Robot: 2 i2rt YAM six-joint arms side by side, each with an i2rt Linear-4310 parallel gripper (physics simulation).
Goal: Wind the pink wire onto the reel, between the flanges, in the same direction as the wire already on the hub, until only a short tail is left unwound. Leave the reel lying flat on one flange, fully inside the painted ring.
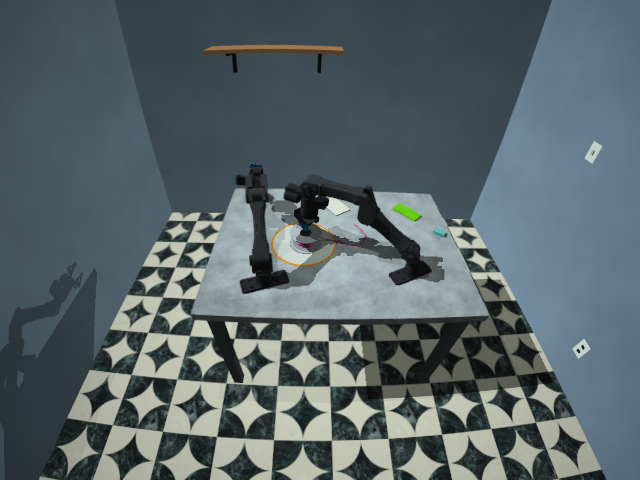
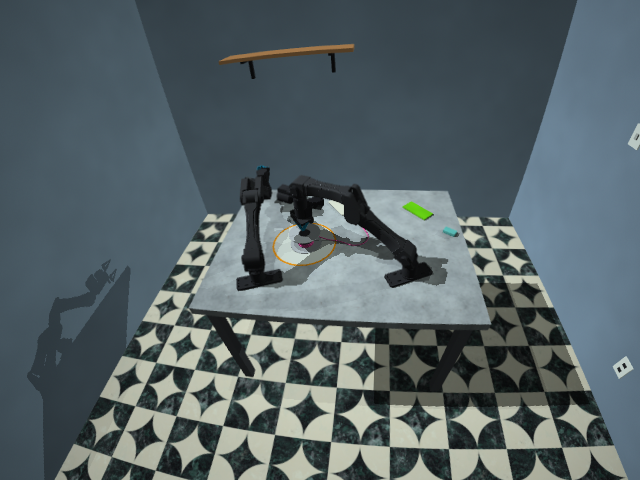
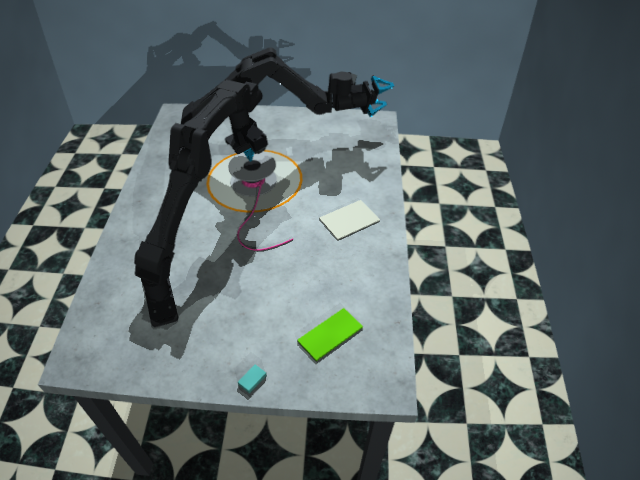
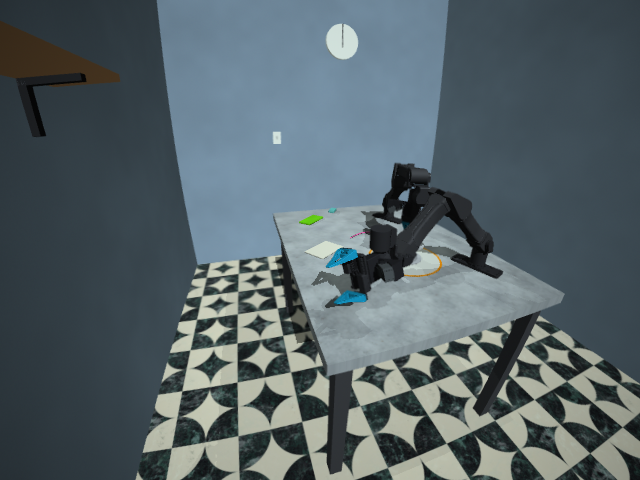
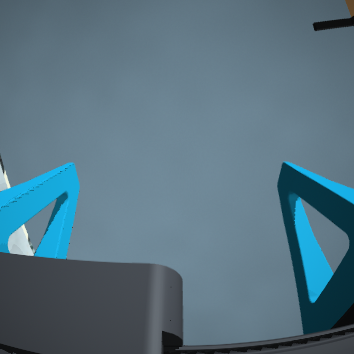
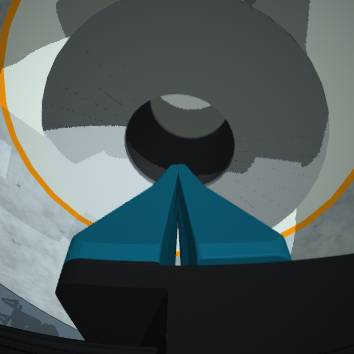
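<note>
The grey reel lies flat on one flange inside the orange painted ring. Pink wire shows at the hub between the flanges, and a long curved tail runs from it across the table beyond the ring. My right gripper is shut and empty, pointing down with its tips at the hub's centre hole; how deep they sit is unclear. My left gripper is open and empty, raised away from the reel.
A cream plate, a green block and a teal block lie on the table. A wooden shelf hangs on the wall. The right arm reaches over the wire.
</note>
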